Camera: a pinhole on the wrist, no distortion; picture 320 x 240 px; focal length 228.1 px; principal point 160.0 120.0 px. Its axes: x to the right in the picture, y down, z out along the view. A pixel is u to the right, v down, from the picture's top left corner.
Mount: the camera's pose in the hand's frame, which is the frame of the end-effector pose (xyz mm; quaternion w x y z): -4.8 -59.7 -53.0 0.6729 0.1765 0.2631 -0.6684
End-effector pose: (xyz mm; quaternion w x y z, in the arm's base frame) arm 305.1 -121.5 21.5 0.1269 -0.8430 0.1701 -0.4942
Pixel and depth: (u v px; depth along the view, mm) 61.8 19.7 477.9
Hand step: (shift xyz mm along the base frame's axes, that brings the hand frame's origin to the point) 377.4 251.7 -275.6
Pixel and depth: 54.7 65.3 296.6
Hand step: 243.5 143.0 -110.7
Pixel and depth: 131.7 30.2 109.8
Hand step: 44.9 121.3 -5.9
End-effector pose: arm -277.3 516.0 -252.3 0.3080 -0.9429 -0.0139 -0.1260
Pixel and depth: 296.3 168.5 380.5
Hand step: 86.0 432.7 211.8
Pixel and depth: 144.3 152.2 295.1
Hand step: 90.9 281.8 -5.9
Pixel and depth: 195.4 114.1 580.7
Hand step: 77.6 592.7 5.7
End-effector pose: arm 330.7 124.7 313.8 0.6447 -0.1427 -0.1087 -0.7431
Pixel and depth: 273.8 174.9 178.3
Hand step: -237.0 -6.8 55.0
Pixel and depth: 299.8 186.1 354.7
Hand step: -445.2 -27.5 141.1
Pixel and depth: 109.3 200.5 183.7
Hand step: -133.3 -19.2 135.4
